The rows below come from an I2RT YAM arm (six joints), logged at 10 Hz.
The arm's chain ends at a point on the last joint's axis. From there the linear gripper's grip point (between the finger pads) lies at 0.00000 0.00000 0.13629 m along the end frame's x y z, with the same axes.
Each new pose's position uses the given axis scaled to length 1; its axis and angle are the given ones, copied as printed.
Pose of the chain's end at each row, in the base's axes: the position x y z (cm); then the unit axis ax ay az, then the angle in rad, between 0 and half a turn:
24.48 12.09 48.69 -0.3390 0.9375 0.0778 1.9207
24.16 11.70 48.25 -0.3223 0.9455 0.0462 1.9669
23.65 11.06 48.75 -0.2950 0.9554 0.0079 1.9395
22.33 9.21 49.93 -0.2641 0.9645 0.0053 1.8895
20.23 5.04 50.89 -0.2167 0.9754 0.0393 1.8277
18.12 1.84 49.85 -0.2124 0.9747 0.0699 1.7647
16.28 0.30 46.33 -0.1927 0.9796 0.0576 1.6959
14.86 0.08 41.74 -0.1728 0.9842 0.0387 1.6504
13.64 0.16 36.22 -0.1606 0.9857 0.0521 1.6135
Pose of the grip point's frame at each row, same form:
36.00 17.77 44.13 -0.3390 0.9375 0.0778 1.9207
35.77 16.58 43.03 -0.3223 0.9455 0.0462 1.9669
35.75 14.95 43.84 -0.2950 0.9554 0.0079 1.9395
34.79 12.72 45.66 -0.2641 0.9645 0.0053 1.8895
32.94 8.55 47.45 -0.2167 0.9754 0.0393 1.8277
30.91 5.79 47.30 -0.2124 0.9747 0.0699 1.7647
29.36 3.77 44.68 -0.1927 0.9796 0.0576 1.6959
28.13 2.99 40.68 -0.1728 0.9842 0.0387 1.6504
26.94 3.08 35.68 -0.1606 0.9857 0.0521 1.6135

